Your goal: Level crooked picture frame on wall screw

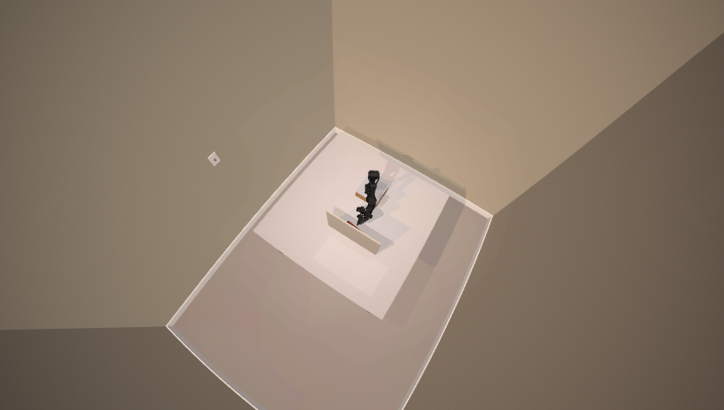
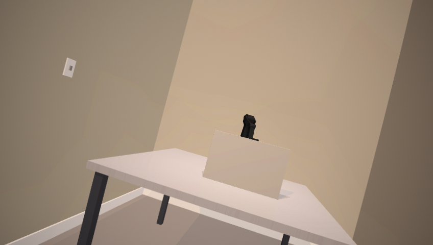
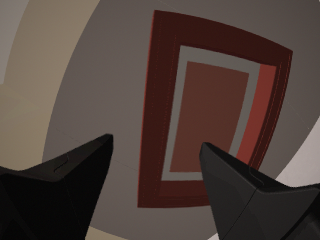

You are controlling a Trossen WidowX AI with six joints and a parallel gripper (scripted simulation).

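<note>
My gripper tip is 50 mm short of the picture frame, 20 mm to the left of it and 50 mm above it. Round my gripper tip: wall panel: 60 mm ahead, 20 mm to the right, 60 mm below.
</note>
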